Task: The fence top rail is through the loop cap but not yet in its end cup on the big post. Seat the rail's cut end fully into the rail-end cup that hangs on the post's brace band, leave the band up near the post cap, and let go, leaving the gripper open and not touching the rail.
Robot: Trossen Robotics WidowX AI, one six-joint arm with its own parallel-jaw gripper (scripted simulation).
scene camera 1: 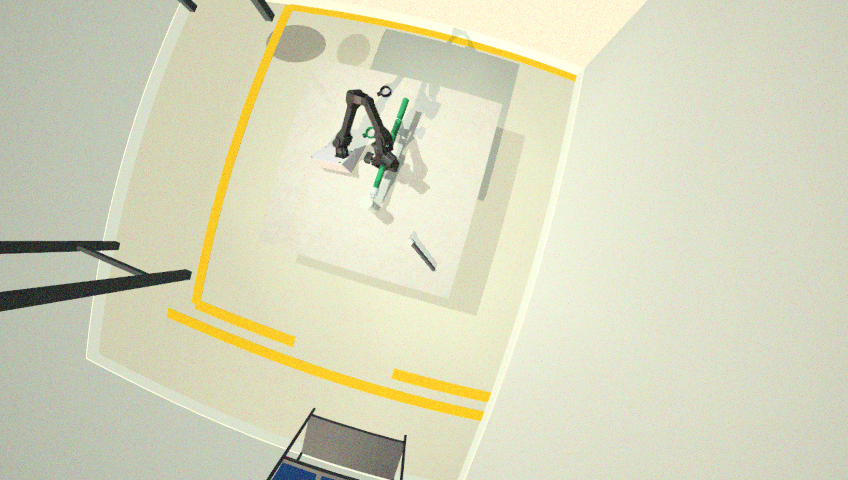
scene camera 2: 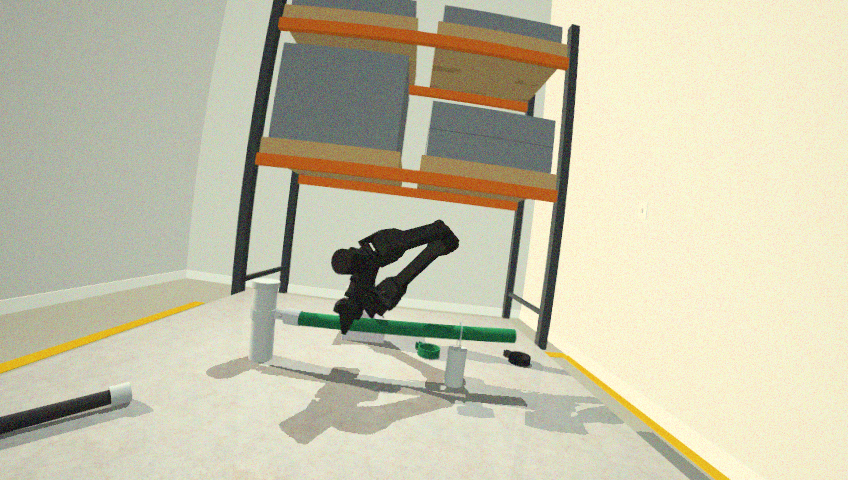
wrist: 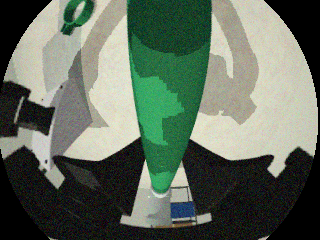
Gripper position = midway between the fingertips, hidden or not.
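A green top rail [scene camera 2: 377, 326] is in my sight, and the wrist view [wrist: 168, 54] shows me the rail too. I also see a loop cap [scene camera 2: 454, 370] and a white post [scene camera 2: 262, 333]. My own gripper [scene camera 2: 345, 331] is visible as well, and I find it again in the wrist view [wrist: 163, 137].
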